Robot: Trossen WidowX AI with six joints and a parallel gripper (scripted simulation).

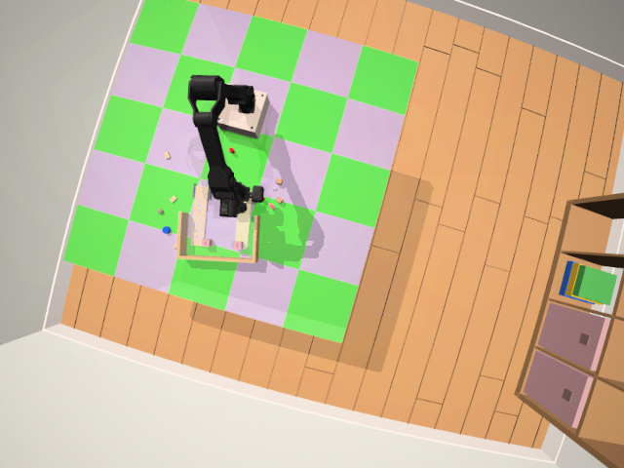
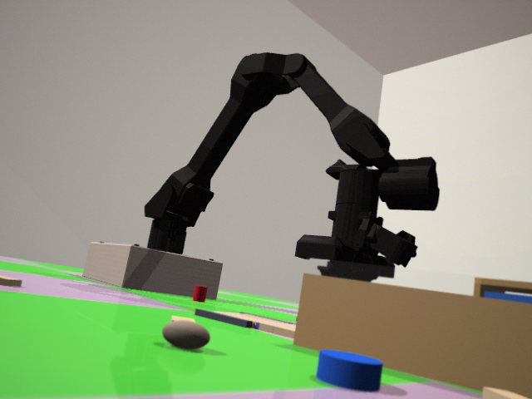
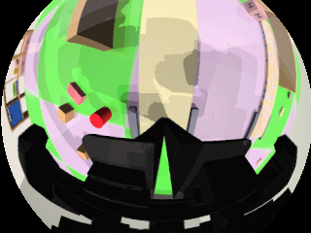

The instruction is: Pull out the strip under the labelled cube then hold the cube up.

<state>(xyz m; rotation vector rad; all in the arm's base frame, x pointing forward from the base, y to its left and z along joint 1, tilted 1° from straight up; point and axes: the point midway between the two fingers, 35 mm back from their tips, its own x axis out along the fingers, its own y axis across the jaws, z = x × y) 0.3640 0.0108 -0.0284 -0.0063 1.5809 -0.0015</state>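
Now: gripper tip 10 cm short of the beige strip. Round my gripper tip: grey stone: 9 cm ahead, 36 cm to the right; blue disc: 17 cm ahead, 33 cm to the right; pink block: 3 cm ahead, 12 cm to the left.
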